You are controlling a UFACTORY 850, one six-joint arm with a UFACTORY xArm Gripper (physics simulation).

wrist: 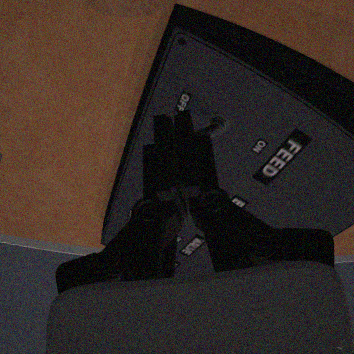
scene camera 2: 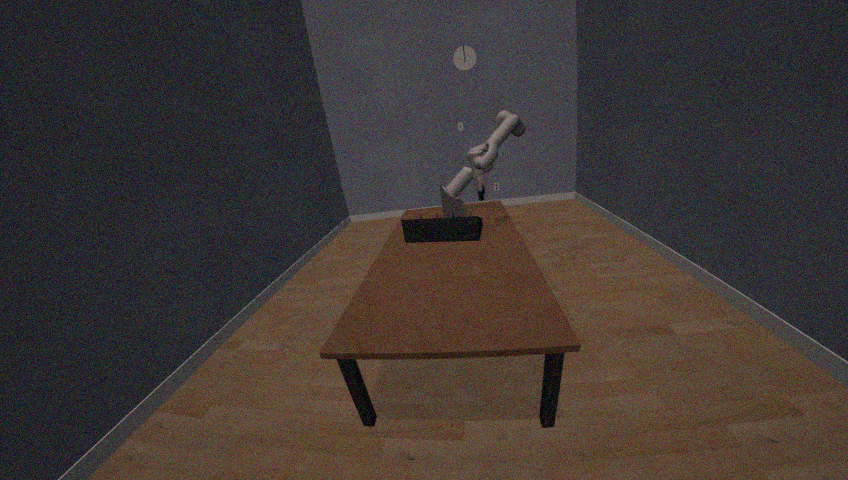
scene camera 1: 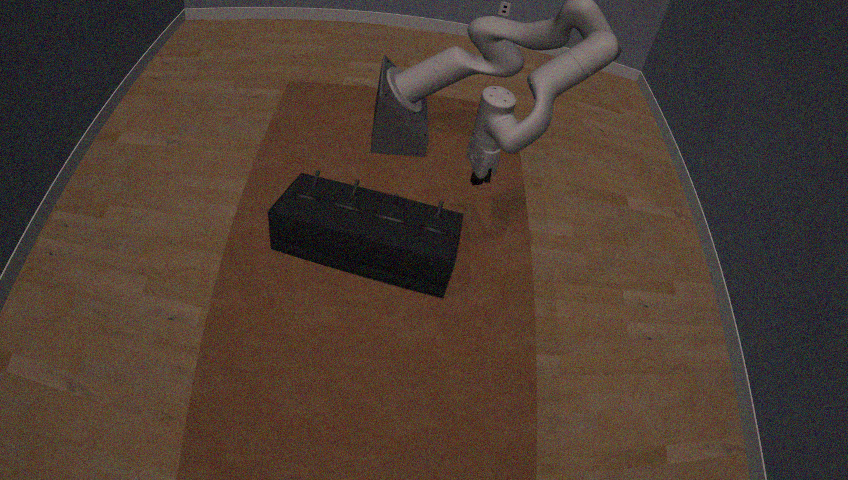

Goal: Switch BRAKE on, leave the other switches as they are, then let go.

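A black switch box (scene camera 1: 357, 246) (scene camera 2: 441, 230) (wrist: 240, 85) stands on the table with several upright toggle levers on top. In the wrist view the FEED label (wrist: 282, 156) shows, with its OFF and ON marks and the FEED lever (wrist: 218, 124) close beside my right finger. The BRAKE lever is not readable there; my fingers cover that stretch of the panel, and a cut-off label (wrist: 239, 201) is too small to read. My gripper (scene camera 1: 481, 177) (scene camera 2: 481, 197) (wrist: 177, 131) is shut and empty, raised off the box's right end in scene camera 1.
The wooden table (scene camera 1: 357, 380) (scene camera 2: 452, 309) carries the box and the arm's grey base mount (scene camera 1: 399, 133) (scene camera 2: 452, 205), which stands behind the box. The arm reaches over the right side in scene camera 1. Walls and a wooden floor surround the table.
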